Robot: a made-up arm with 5 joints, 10 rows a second.
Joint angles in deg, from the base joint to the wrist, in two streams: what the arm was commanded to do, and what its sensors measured. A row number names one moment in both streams.
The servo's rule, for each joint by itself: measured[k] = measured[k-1] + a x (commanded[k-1-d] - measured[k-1]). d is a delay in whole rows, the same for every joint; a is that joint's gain. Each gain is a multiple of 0.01, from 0.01 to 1. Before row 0 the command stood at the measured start. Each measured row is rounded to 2 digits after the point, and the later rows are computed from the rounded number. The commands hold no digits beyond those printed.
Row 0, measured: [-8.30 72.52 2.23 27.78 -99.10]
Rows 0 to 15, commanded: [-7.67 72.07 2.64 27.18 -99.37]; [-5.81 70.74 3.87 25.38 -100.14]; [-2.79 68.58 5.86 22.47 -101.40]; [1.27 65.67 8.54 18.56 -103.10]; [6.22 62.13 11.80 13.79 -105.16]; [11.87 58.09 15.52 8.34 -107.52]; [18.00 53.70 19.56 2.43 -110.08]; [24.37 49.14 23.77 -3.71 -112.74]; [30.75 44.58 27.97 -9.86 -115.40]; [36.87 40.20 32.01 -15.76 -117.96]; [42.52 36.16 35.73 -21.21 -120.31]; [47.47 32.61 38.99 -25.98 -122.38]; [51.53 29.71 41.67 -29.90 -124.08]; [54.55 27.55 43.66 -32.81 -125.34]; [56.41 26.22 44.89 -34.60 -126.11]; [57.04 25.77 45.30 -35.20 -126.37]
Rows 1 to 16, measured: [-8.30 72.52 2.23 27.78 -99.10]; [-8.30 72.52 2.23 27.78 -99.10]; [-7.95 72.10 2.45 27.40 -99.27]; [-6.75 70.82 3.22 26.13 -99.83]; [-4.53 68.71 4.65 23.82 -100.83]; [-1.28 65.85 6.75 20.51 -102.28]; [2.92 62.35 9.48 16.28 -104.12]; [7.93 58.35 12.74 11.28 -106.30]; [13.57 53.98 16.42 5.70 -108.72]; [19.62 49.43 20.39 -0.23 -111.29]; [25.85 44.87 24.48 -6.30 -113.92]; [32.02 40.48 28.55 -12.26 -116.51]; [37.90 36.42 32.43 -17.90 -118.94]; [43.26 32.84 35.97 -22.99 -121.14]; [47.89 29.90 39.05 -27.34 -123.02]; [51.62 27.69 41.54 -30.79 -124.50]
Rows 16 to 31, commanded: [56.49 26.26 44.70 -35.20 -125.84]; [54.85 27.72 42.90 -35.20 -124.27]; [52.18 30.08 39.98 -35.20 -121.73]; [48.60 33.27 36.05 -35.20 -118.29]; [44.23 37.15 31.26 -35.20 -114.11]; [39.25 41.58 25.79 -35.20 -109.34]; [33.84 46.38 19.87 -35.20 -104.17]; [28.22 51.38 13.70 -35.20 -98.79]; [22.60 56.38 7.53 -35.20 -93.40]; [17.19 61.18 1.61 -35.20 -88.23]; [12.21 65.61 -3.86 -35.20 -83.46]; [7.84 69.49 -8.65 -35.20 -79.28]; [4.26 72.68 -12.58 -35.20 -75.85]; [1.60 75.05 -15.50 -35.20 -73.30]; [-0.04 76.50 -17.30 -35.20 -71.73]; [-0.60 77.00 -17.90 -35.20 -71.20]
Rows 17 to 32, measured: [54.30 26.31 43.35 -33.19 -125.53]; [55.83 25.80 44.40 -34.46 -126.07]; [56.20 26.23 44.56 -34.93 -125.92]; [55.44 27.63 43.66 -35.10 -124.86]; [53.61 29.93 41.67 -35.16 -122.86]; [50.80 33.07 38.64 -35.19 -119.94]; [47.12 36.91 34.65 -35.20 -116.21]; [42.71 41.30 29.87 -35.20 -111.81]; [37.74 46.08 24.47 -35.20 -106.92]; [32.41 51.06 18.65 -35.20 -101.72]; [26.92 56.06 12.65 -35.20 -96.40]; [21.47 60.87 6.69 -35.20 -91.17]; [16.28 65.33 0.99 -35.20 -86.24]; [11.55 69.24 -4.22 -35.20 -81.79]; [7.47 72.47 -8.73 -35.20 -77.99]; [4.18 74.90 -12.39 -35.20 -74.99]
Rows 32 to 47, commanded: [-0.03 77.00 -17.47 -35.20 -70.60]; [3.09 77.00 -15.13 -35.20 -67.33]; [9.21 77.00 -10.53 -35.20 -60.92]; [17.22 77.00 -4.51 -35.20 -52.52]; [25.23 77.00 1.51 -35.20 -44.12]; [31.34 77.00 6.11 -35.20 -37.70]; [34.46 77.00 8.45 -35.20 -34.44]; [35.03 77.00 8.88 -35.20 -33.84]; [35.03 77.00 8.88 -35.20 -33.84]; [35.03 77.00 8.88 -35.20 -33.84]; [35.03 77.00 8.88 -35.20 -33.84]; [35.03 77.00 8.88 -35.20 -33.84]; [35.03 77.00 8.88 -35.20 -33.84]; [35.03 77.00 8.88 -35.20 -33.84]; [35.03 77.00 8.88 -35.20 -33.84]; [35.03 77.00 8.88 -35.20 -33.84]
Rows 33 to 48, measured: [1.82 76.40 -15.04 -35.20 -72.90]; [0.46 76.96 -16.58 -35.20 -71.81]; [0.19 77.00 -17.06 -35.20 -71.04]; [1.81 77.00 -16.02 -35.20 -68.67]; [5.95 77.00 -13.06 -35.20 -63.71]; [12.26 77.00 -8.44 -35.20 -56.55]; [19.52 77.00 -3.07 -35.20 -48.59]; [26.14 77.00 1.89 -35.20 -41.62]; [30.80 77.00 5.43 -35.20 -37.02]; [33.17 77.00 7.29 -35.20 -34.98]; [34.21 77.00 8.15 -35.20 -34.25]; [34.67 77.00 8.54 -35.20 -33.99]; [34.87 77.00 8.72 -35.20 -33.89]; [34.96 77.00 8.81 -35.20 -33.86]; [35.00 77.00 8.85 -35.20 -33.85]; [35.02 77.00 8.87 -35.20 -33.84]
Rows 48 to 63, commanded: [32.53 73.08 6.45 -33.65 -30.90]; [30.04 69.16 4.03 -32.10 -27.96]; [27.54 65.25 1.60 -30.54 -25.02]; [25.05 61.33 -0.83 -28.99 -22.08]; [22.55 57.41 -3.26 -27.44 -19.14]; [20.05 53.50 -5.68 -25.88 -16.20]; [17.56 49.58 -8.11 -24.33 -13.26]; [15.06 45.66 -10.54 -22.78 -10.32]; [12.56 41.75 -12.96 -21.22 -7.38]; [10.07 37.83 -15.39 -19.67 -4.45]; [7.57 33.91 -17.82 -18.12 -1.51]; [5.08 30.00 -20.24 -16.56 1.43]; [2.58 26.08 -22.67 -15.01 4.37]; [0.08 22.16 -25.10 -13.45 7.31]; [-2.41 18.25 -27.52 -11.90 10.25]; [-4.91 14.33 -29.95 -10.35 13.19]
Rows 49 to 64, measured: [35.03 77.00 8.88 -35.20 -33.84]; [35.03 77.00 8.88 -35.20 -33.84]; [33.63 73.32 7.57 -34.22 -31.96]; [31.62 69.41 5.66 -32.88 -29.40]; [29.34 65.50 3.47 -31.41 -26.60]; [26.94 61.58 1.15 -29.89 -23.71]; [24.48 57.66 -1.23 -28.35 -20.79]; [22.00 53.75 -3.63 -26.79 -17.85]; [19.51 49.83 -6.05 -25.24 -14.91]; [17.02 45.91 -8.47 -23.69 -11.97]; [14.52 42.00 -10.89 -22.13 -9.03]; [12.03 38.08 -13.32 -20.58 -6.10]; [9.53 34.16 -15.75 -19.03 -3.16]; [7.04 30.25 -18.17 -17.47 -0.22]; [4.54 26.33 -20.60 -15.92 2.72]; [2.04 22.41 -23.03 -14.36 5.66]
